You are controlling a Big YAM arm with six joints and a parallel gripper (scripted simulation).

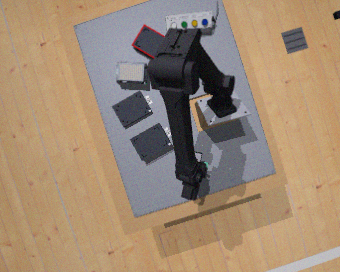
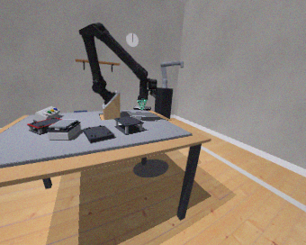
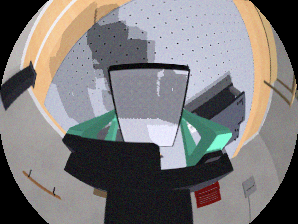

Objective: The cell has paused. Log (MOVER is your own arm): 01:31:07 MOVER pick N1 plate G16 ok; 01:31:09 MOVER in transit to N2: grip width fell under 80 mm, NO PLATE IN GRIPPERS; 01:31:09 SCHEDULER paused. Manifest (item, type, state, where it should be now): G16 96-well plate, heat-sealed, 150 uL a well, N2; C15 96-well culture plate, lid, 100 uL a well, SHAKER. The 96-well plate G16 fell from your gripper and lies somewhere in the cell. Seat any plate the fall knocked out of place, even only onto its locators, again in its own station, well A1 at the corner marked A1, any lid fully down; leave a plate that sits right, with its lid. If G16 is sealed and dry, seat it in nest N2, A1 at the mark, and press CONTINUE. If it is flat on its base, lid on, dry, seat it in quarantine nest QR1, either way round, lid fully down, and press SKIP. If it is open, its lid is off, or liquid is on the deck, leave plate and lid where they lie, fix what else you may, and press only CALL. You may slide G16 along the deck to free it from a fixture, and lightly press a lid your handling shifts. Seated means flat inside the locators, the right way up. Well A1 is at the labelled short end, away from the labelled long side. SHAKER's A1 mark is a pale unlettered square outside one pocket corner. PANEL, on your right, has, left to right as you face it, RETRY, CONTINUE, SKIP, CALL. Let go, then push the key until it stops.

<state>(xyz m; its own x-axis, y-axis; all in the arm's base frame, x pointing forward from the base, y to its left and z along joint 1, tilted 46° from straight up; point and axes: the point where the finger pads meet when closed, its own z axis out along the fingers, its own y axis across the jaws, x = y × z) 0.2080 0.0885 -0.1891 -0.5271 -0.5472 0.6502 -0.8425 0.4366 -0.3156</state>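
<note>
The plate G16 is right at my hand. The rest, counted from my hand: red-framed nest: 62 cm to the right, 7 cm below, 4 cm behind; lidded plate: 51 cm to the right, 11 cm ahead, 4 cm below.
</note>
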